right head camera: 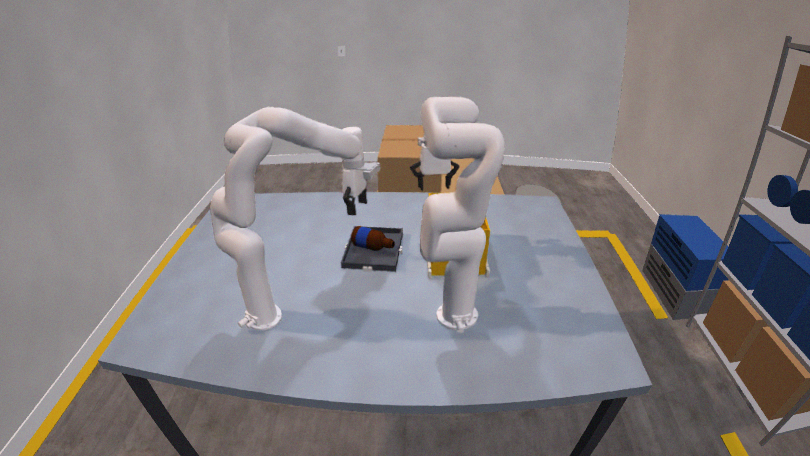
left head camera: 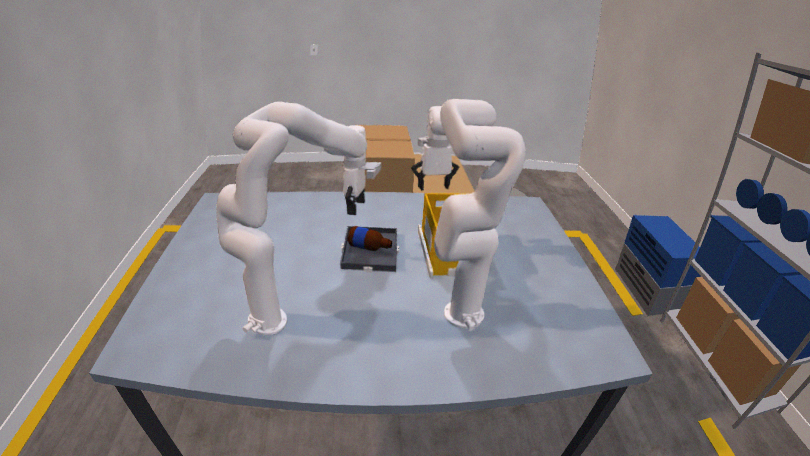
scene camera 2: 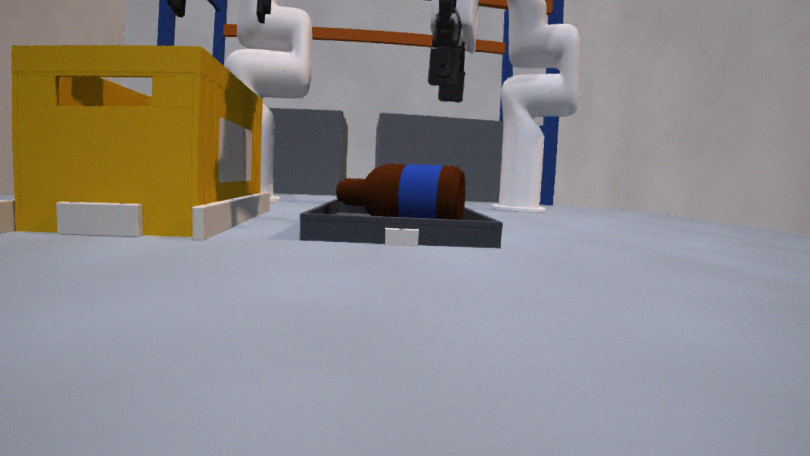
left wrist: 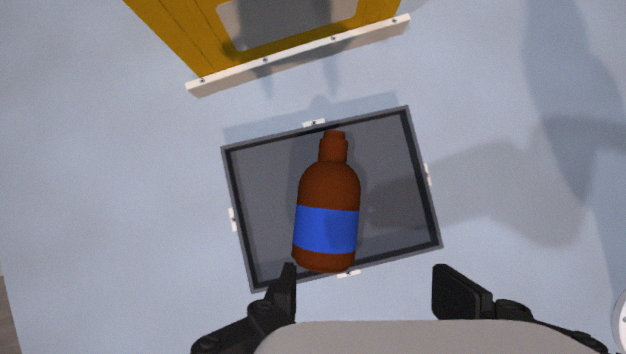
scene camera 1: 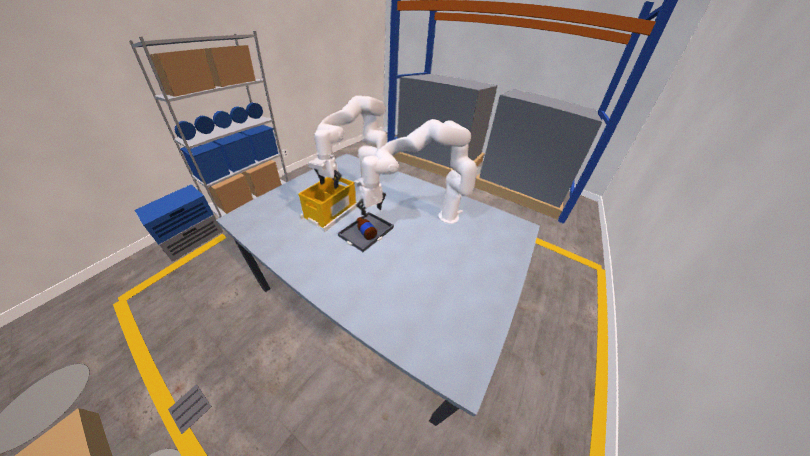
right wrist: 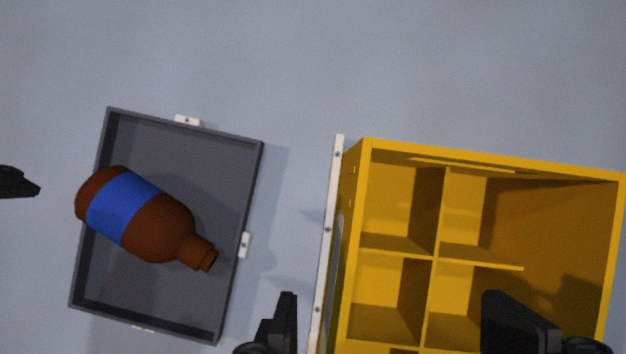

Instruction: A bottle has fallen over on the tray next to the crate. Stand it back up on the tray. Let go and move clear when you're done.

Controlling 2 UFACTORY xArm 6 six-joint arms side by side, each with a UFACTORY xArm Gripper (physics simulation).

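Pixels of known places: left gripper, fingertip midpoint: (right head camera: pixel 357 208) (left head camera: pixel 356 208) (scene camera 2: pixel 446 94) (left wrist: pixel 364 287) (scene camera 1: pixel 371 212) (right wrist: pixel 1 238); right gripper, fingertip midpoint: (right head camera: pixel 434 188) (left head camera: pixel 433 188) (scene camera 2: pixel 219 16) (scene camera 1: pixel 329 185) (right wrist: pixel 389 322); left arm's base at its link origin: (right head camera: pixel 263 317) (left head camera: pixel 267 321) (scene camera 2: pixel 518 210) (scene camera 1: pixel 448 217); right arm's base at its link origin: (right head camera: pixel 457 316) (left head camera: pixel 464 314).
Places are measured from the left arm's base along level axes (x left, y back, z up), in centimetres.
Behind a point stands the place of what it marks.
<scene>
A brown bottle with a blue band (left head camera: pixel 367 238) {x -9.0, y -48.3, z 6.4 cm} (right head camera: pixel 370 238) {x -9.4, y -48.4, z 6.4 cm} (scene camera 1: pixel 366 228) {x -3.6, y -52.4, z 7.3 cm} (scene camera 2: pixel 419 191) {x -4.8, y -54.5, z 4.8 cm} (left wrist: pixel 327 215) {x -7.0, y -51.3, z 7.9 cm} (right wrist: pixel 140 215) {x -8.0, y -52.8, z 7.5 cm} lies on its side in the dark grey tray (left head camera: pixel 368 267) {x -14.5, y -39.5, z 2.2 cm} (scene camera 2: pixel 351 231) {x -7.8, y -64.0, z 1.0 cm} (left wrist: pixel 430 210) {x -9.7, y -37.9, z 2.3 cm} (right wrist: pixel 150 330) {x -15.2, y -40.0, z 2.5 cm}. Its neck points toward the yellow crate (scene camera 1: pixel 317 210) {x -24.5, y -72.8, z 11.4 cm} (scene camera 2: pixel 107 152) {x -28.0, y -75.2, z 7.7 cm} (right wrist: pixel 367 200) {x -26.4, y -68.2, z 0.8 cm}. My left gripper (left head camera: pixel 355 207) {x -4.0, y -49.0, z 16.6 cm} (scene camera 1: pixel 371 208) {x -4.0, y -49.0, z 16.6 cm} (left wrist: pixel 364 287) {x -4.0, y -49.0, z 16.6 cm} is open and empty, pointing down above the tray, higher than the bottle and apart from it. My right gripper (left head camera: pixel 435 184) {x -26.3, y -63.7, z 23.7 cm} (scene camera 1: pixel 328 182) {x -26.3, y -63.7, z 23.7 cm} (right wrist: pixel 389 322) {x -26.3, y -63.7, z 23.7 cm} is open and empty above the crate.
The crate stands beside the tray with a gap between them, its inside split by dividers (right wrist: pixel 440 215) {x -31.0, y -71.0, z 9.4 cm}. White strips (left wrist: pixel 300 55) {x -26.3, y -58.5, z 2.4 cm} run along the crate's foot. My right arm (left head camera: pixel 470 226) {x -50.5, y -22.7, z 36.0 cm} stands in front of the crate in the head views. Cardboard boxes (left head camera: pixel 388 164) stand beyond the table.
</scene>
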